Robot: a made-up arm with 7 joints.
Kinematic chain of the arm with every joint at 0, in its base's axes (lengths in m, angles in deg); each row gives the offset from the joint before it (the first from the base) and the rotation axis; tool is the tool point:
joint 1: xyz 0 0 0 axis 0 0.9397 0.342
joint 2: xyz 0 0 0 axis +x
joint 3: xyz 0 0 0 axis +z
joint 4: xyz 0.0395 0 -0.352 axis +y
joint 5: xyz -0.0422 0 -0.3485 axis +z
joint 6: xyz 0 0 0 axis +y
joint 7: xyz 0 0 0 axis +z
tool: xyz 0 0 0
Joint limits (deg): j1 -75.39..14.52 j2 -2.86..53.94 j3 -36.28..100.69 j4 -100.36..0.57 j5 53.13..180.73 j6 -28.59..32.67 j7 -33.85..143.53
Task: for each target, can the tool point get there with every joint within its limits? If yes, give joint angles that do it. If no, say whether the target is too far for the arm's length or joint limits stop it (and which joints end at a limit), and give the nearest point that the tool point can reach.
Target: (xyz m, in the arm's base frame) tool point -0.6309 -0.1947 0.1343
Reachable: no: joint limits stop it (at a limit: joint 1, joint 2, joint 3, joint 4) | nearest point -0.1838 0.3550 -0.3189 | short by 0.841 m
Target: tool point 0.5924 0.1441 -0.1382
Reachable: yes | joints -49.93 3.28 45.44 -68.44 149.67 13.00 47.93
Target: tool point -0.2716 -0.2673 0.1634
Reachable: no: joint limits stop it (at a limit: joint 1, joint 2, joint 3, joint 4) | nearest point 0.2876 -0.4060 0.1181 | short by 0.578 m
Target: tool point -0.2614 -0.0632 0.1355
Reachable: no: joint limits stop it (at a limit: joint 1, joint 2, joint 3, joint 4) | nearest point -0.0852 0.4861 0.1338 | short by 0.577 m
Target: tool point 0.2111 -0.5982 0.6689
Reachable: no: too far | nearest point 0.3379 -0.3347 0.1879 | short by 0.563 m
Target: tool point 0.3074 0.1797 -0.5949
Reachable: yes | joints -14.75 4.67 46.34 -34.44 154.06 1.08 92.56
